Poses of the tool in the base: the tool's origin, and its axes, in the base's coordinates. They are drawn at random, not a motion.
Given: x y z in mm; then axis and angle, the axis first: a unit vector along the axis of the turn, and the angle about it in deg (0 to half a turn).
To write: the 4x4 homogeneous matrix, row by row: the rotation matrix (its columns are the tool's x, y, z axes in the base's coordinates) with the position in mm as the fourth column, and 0 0 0 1 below. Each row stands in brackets. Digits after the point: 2 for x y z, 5 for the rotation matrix.
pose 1, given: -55.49 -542.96 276.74 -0.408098 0.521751 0.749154 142.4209
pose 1, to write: [[-0.49398 -0.83855 -0.22983 -55.49], [0.07520 -0.30455 0.94952 -542.96], [-0.86621 0.45176 0.21350 276.74], [0 0 0 1]]
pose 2, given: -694.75 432.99 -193.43 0.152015 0.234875 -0.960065 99.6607
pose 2, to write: [[-0.14083 0.98815 0.06111 -694.75], [-0.90475 -0.10339 -0.41320 432.99], [-0.40198 -0.11348 0.90859 -193.43], [0 0 0 1]]
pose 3, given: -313.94 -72.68 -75.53 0.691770 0.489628 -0.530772 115.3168
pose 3, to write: [[0.25556 0.96335 -0.08158 -313.94], [0.00375 -0.08537 -0.99634 -72.68], [-0.96679 0.25432 -0.02543 -75.53], [0 0 0 1]]
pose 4, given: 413.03 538.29 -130.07 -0.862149 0.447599 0.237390 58.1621
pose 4, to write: [[0.87871 -0.38400 0.28355 413.03], [0.01934 0.62218 0.78264 538.29], [-0.47696 -0.68223 0.55414 -130.07], [0 0 0 1]]
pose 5, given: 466.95 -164.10 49.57 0.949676 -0.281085 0.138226 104.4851
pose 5, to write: [[0.87734 -0.46754 -0.10805 466.95], [-0.19988 -0.15136 -0.96806 -164.10], [0.43625 0.87092 -0.22624 49.57], [0 0 0 1]]
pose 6, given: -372.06 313.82 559.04 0.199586 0.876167 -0.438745 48.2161
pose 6, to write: [[0.67961 0.38551 0.62411 -372.06], [-0.26881 0.92248 -0.27709 313.82], [-0.68254 0.02055 0.73055 559.04], [0 0 0 1]]
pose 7, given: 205.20 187.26 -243.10 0.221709 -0.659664 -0.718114 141.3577
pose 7, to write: [[-0.69351 0.18794 -0.69550 205.20], [-0.70892 -0.00602 0.70527 187.26], [0.12836 0.98216 0.13741 -243.10], [0 0 0 1]]
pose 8, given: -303.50 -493.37 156.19 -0.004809 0.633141 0.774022 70.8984
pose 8, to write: [[0.32726 -0.73345 0.59578 -303.50], [0.72936 0.59693 0.33424 -493.37], [-0.60078 0.32515 0.73030 156.19], [0 0 0 1]]
